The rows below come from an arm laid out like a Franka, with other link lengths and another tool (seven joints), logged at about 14 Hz.
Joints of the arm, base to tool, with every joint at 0 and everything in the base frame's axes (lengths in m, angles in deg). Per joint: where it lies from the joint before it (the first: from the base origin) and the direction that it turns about. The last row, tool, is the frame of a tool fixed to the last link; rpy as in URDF.
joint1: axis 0 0 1 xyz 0 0 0.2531
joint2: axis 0 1 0 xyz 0 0 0
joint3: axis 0 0 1 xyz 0 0 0.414
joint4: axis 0 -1 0 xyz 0.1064 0 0
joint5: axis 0 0 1 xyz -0.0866 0 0.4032
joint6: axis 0 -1 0 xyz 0 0 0
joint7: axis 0 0 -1 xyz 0.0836 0 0
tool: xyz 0.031 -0.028 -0.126 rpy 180 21.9 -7.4
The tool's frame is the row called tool.
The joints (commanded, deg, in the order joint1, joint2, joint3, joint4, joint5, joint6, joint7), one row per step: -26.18 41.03 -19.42 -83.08 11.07 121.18 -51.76; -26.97 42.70 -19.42 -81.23 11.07 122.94 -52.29; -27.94 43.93 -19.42 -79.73 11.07 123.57 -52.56; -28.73 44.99 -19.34 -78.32 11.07 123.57 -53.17; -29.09 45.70 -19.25 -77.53 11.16 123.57 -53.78; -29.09 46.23 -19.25 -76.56 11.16 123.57 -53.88; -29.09 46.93 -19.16 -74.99 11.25 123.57 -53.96; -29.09 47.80 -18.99 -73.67 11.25 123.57 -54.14
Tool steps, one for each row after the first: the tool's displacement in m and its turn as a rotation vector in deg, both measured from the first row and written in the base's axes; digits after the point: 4 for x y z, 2 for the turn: 0.0036 -0.0140 -0.0044 -1.71 -1.03 0.25; 0.0016 -0.0279 -0.0080 -2.58 -1.42 -0.06; 0.0006 -0.0377 -0.0116 -2.94 -1.49 0.14; 0.0013 -0.0416 -0.0155 -2.99 -1.48 0.60; 0.0056 -0.0428 -0.0149 -3.37 -1.71 0.93; 0.0133 -0.0439 -0.0119 -3.95 -2.31 1.39; 0.0203 -0.0437 -0.0138 -4.27 -2.56 2.00
